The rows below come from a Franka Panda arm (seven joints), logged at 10 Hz.
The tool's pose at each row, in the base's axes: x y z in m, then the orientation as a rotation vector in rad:
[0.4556, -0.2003, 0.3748, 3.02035, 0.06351, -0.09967]
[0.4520, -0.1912, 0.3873, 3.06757, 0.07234, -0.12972]
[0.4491, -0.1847, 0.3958, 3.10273, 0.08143, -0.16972]
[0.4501, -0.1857, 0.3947, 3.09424, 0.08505, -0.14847]
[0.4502, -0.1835, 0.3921, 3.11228, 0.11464, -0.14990]
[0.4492, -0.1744, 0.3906, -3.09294, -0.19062, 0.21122]
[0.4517, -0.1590, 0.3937, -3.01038, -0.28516, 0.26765]
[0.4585, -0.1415, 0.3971, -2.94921, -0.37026, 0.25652]
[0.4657, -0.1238, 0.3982, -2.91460, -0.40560, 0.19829]
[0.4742, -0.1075, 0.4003, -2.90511, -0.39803, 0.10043]
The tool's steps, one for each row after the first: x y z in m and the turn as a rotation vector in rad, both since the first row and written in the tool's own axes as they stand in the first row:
[-0.0041, -0.0077, -0.0132, 0.04864, -0.01718, -0.00779]
[-0.0073, -0.0133, -0.0223, 0.08615, -0.04080, -0.01579]
[-0.0063, -0.0124, -0.0211, 0.07636, -0.02748, -0.01716]
[-0.0059, -0.0149, -0.0188, 0.09474, -0.02633, -0.03643]
[-0.0065, -0.0241, -0.0184, 0.15288, -0.06215, -0.09003]
[-0.0036, -0.0389, -0.0234, 0.22160, -0.09742, -0.16010]
[0.0036, -0.0556, -0.0293, 0.27168, -0.08858, -0.22207]
[0.0114, -0.0727, -0.0330, 0.30414, -0.04877, -0.24770]
[0.0203, -0.0882, -0.0376, 0.31844, 0.01741, -0.24033]

